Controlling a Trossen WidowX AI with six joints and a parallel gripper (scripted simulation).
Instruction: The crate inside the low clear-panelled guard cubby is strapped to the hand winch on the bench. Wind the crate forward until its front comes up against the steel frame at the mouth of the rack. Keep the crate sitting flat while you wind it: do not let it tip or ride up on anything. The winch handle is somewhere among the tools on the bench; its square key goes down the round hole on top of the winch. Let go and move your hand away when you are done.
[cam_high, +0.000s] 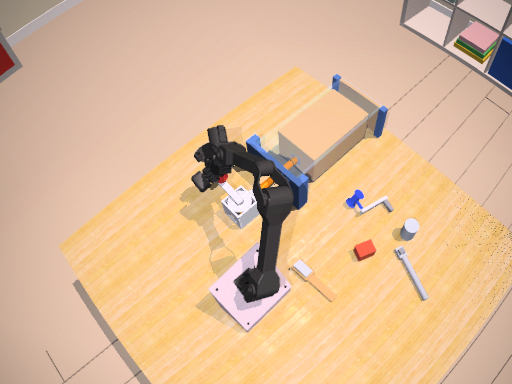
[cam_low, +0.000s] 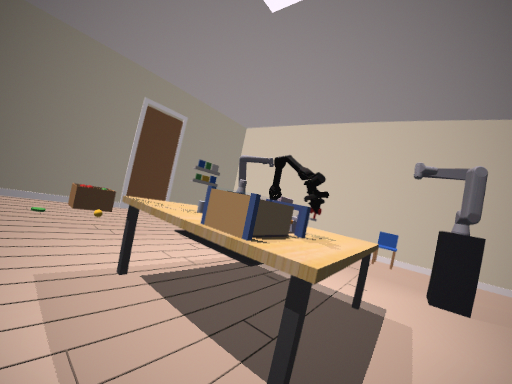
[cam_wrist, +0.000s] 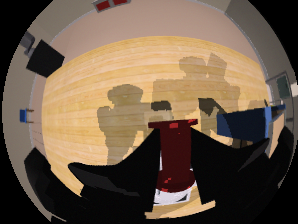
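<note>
The crank handle lies 60 mm to the right of my gripper tip and 30 mm below it. The rest, counted from my gripper tip: blue steel frame 160 mm ahead, 120 mm to the right, 30 mm below; then winch 130 mm to the right, 100 mm below, 20 mm behind; then red knob 20 mm to the right.
</note>
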